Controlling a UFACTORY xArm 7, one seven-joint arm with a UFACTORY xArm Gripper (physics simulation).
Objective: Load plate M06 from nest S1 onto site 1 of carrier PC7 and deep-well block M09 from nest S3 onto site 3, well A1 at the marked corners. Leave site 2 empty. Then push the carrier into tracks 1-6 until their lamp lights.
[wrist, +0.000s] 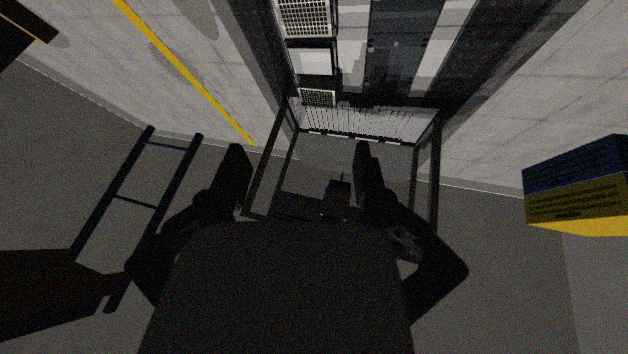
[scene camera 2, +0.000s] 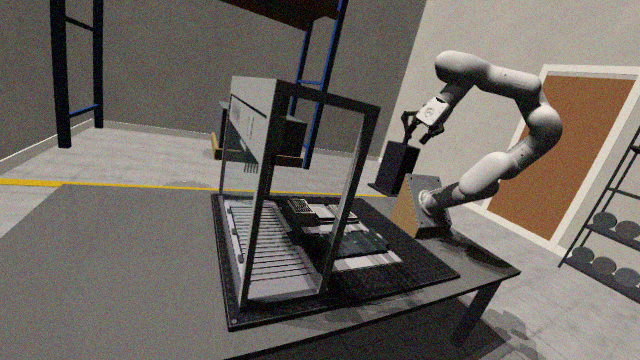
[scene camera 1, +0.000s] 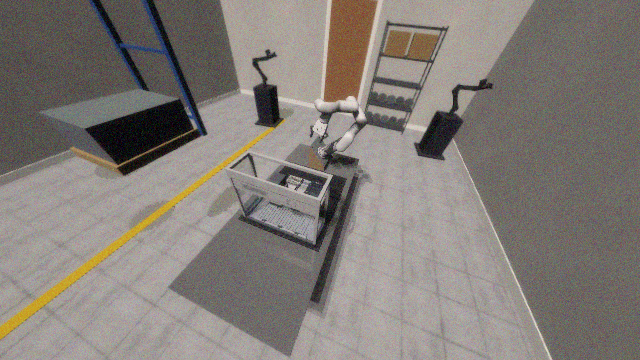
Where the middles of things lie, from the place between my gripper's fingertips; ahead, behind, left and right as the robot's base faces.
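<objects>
Dark carrier plate point(wrist: 396, 44): 250 mm ahead of my hand, 40 mm to the left of it, 400 mm below it.
</objects>
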